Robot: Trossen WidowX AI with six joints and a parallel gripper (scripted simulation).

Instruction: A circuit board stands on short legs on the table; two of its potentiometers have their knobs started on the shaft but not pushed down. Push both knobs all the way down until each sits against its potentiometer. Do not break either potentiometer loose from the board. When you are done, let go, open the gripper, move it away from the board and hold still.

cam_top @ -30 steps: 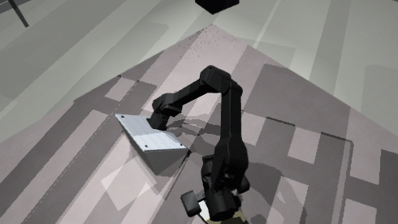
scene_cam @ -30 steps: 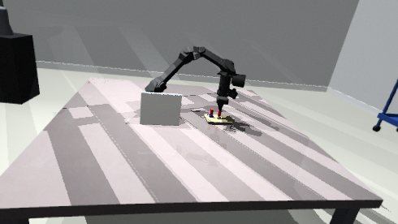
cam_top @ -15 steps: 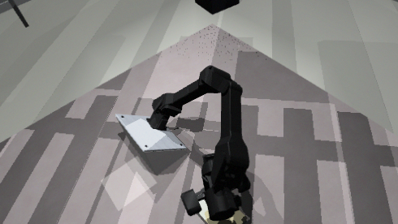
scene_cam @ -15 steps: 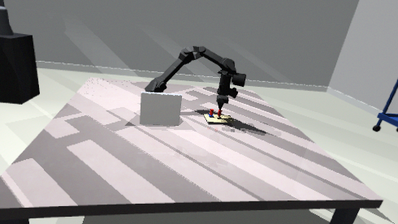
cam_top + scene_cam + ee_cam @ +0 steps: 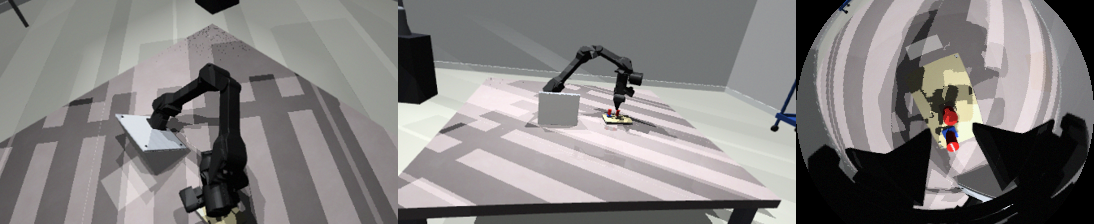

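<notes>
Right now the red knob is 20 mm below my gripper tip and 10 mm ahead of it.
</notes>
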